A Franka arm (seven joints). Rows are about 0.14 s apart.
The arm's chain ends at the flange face. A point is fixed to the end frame.
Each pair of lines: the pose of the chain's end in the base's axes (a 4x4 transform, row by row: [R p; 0 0 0 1], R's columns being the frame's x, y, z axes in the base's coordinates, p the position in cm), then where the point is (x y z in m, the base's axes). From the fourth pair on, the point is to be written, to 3 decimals.
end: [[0.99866 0.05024 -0.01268 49.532], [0.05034 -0.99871 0.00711 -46.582], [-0.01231 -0.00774 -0.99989 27.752], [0 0 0 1]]
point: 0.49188 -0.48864 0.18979
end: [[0.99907 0.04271 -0.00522 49.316], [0.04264 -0.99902 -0.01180 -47.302], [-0.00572 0.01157 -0.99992 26.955], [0 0 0 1]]
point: 0.49020 -0.49748 0.18225
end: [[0.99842 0.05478 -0.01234 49.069], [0.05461 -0.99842 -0.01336 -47.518], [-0.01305 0.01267 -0.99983 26.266], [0 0 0 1]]
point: 0.48739 -0.49980 0.17542
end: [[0.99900 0.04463 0.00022 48.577], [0.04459 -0.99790 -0.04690 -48.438], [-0.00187 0.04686 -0.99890 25.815], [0 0 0 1]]
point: 0.483 -0.512 0.172
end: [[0.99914 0.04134 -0.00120 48.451], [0.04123 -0.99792 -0.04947 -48.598], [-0.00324 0.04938 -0.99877 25.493], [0 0 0 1]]
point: 0.482 -0.514 0.169
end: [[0.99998 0.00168 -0.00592 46.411], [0.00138 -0.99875 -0.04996 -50.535], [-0.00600 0.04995 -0.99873 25.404], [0 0 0 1]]
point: 0.460 -0.533 0.168
